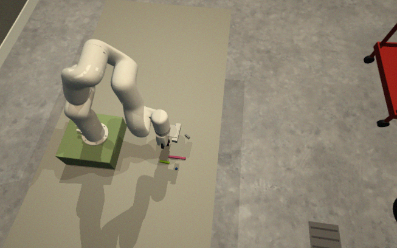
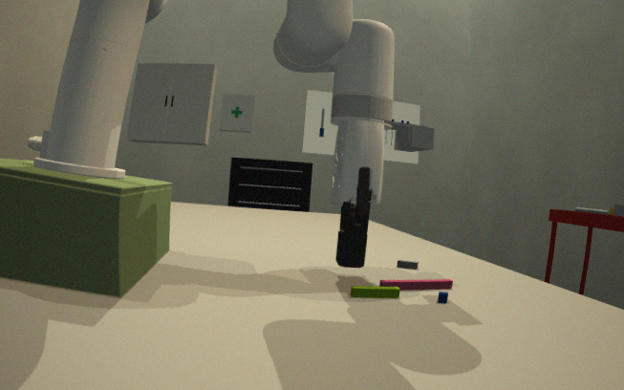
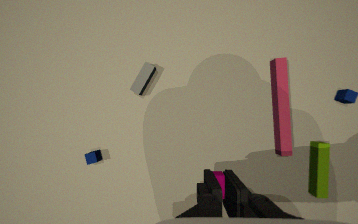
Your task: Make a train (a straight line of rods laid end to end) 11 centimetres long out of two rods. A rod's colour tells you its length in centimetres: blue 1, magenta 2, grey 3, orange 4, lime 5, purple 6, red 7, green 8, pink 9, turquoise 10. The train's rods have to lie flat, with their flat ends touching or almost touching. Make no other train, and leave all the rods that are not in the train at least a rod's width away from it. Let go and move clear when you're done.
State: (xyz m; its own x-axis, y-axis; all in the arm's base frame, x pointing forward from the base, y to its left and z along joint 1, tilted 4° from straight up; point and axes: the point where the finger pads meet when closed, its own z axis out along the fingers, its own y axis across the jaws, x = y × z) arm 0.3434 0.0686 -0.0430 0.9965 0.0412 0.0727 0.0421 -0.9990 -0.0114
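Now: the magenta rod 2 cm below my hand. From my hand the other things lie so: blue rod 12 cm to the left, 3 cm below, 2 cm ahead; then pink rod 7 cm ahead, 6 cm to the right, 3 cm below; then lime rod 10 cm to the right, 3 cm below, 2 cm ahead.
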